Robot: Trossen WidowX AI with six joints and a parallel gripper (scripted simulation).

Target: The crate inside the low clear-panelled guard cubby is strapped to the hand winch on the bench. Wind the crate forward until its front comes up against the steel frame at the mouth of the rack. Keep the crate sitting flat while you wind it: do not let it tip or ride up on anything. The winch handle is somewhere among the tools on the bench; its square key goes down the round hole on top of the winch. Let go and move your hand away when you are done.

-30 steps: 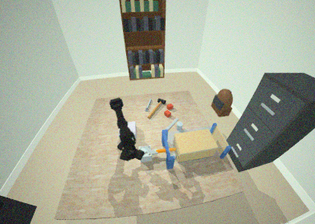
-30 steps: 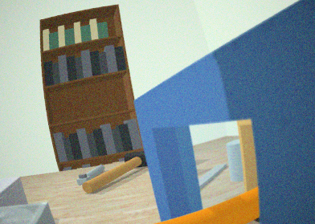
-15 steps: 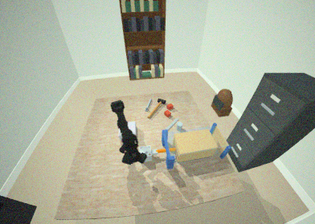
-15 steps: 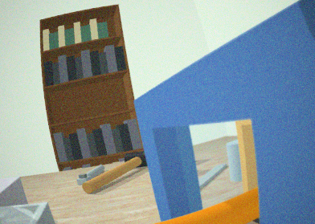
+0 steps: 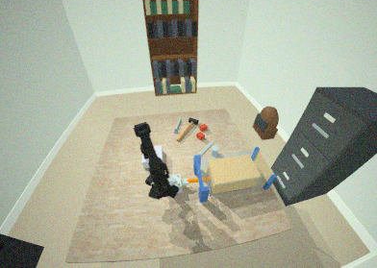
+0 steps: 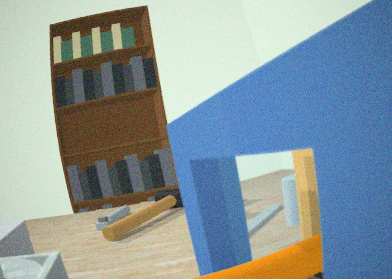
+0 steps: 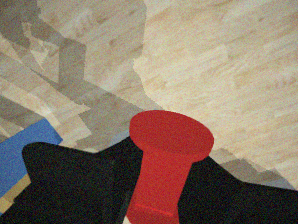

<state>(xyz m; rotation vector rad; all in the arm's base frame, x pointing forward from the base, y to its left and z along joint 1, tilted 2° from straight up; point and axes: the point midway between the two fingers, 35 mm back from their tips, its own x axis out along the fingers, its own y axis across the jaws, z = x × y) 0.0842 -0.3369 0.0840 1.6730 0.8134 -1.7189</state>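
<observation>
The winch handle is 30 mm to the left of my gripper tip, 30 mm ahead of it and 10 mm below it. From my gripper tip the other things lie so: blue frame: 230 mm ahead, 60 mm to the left; red grip: 20 mm above; grey winch: 80 mm below, 70 mm to the left, 60 mm ahead.
</observation>
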